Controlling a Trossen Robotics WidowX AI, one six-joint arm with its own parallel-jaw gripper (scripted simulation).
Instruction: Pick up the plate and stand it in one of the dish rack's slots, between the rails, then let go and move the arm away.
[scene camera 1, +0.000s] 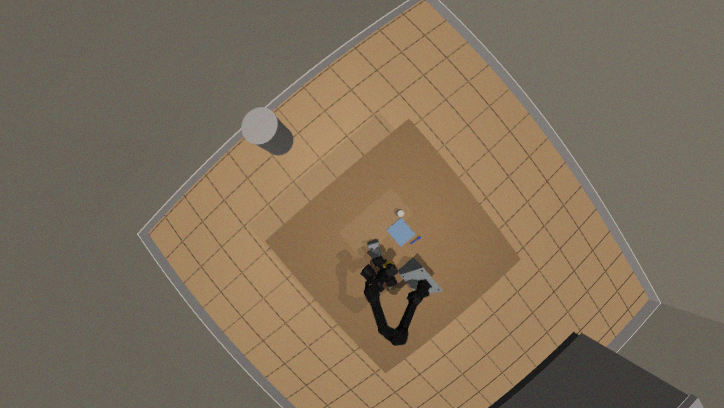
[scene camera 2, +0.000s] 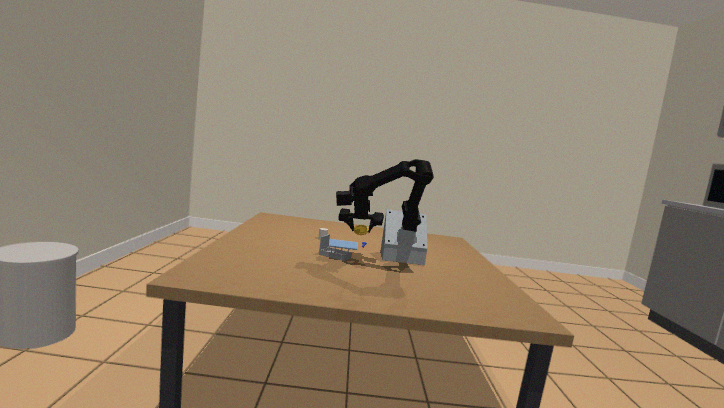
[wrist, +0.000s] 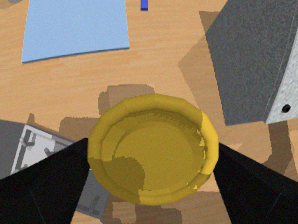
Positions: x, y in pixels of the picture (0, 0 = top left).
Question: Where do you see the gripper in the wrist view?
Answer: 152, 148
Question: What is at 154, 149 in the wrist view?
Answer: A yellow plate.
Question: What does the gripper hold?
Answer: A yellow plate.
